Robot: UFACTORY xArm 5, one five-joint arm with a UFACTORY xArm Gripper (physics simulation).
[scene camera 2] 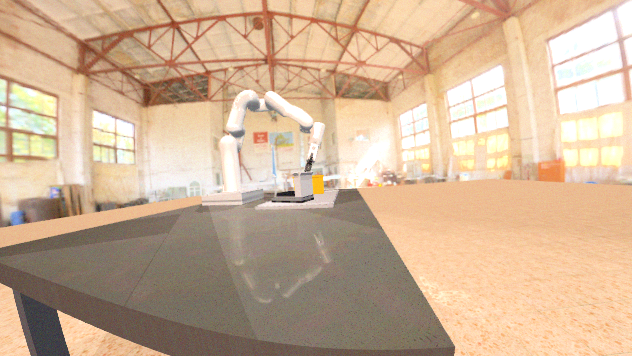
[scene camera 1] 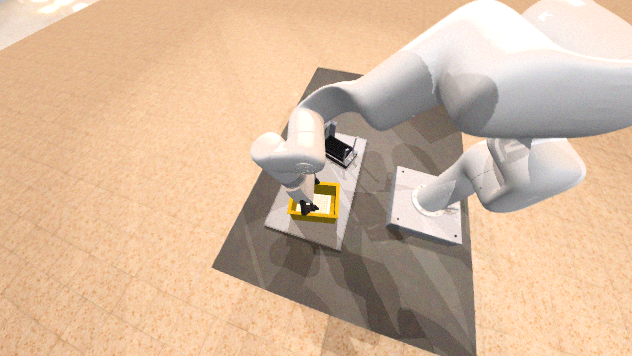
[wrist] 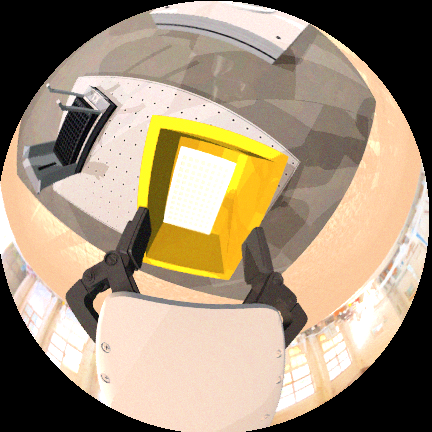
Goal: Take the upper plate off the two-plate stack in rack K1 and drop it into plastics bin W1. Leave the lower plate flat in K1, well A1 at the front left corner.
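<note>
The white plate [scene camera 1: 322, 204] [wrist: 200, 190] lies inside the yellow bin W1 [scene camera 1: 315, 218] [scene camera 2: 318, 184] [wrist: 148, 160], seemingly on its floor. My gripper [scene camera 1: 316, 194] [scene camera 2: 307, 171] [wrist: 199, 227] is open and empty above the bin, with its fingers wide apart. In the wrist view one finger shows at each side of the bin's near end. A black plate [scene camera 1: 339, 149] [scene camera 2: 287, 195] [wrist: 75, 131] lies flat in the grey rack K1 [scene camera 1: 331, 129] [scene camera 2: 303, 185] [wrist: 50, 170]. Well A1 is too small to make out. The arm hides part of the bin in scene camera 1.
The bin and rack stand on a pale perforated board [scene camera 1: 307, 234] [wrist: 122, 175] on the dark table [scene camera 1: 260, 272] [scene camera 2: 280, 270]. Thin upright posts [wrist: 77, 108] stand at one end of the rack, and its tall wall at the other. The robot's base plate [scene camera 1: 405, 220] [scene camera 2: 232, 199] is beside the board.
</note>
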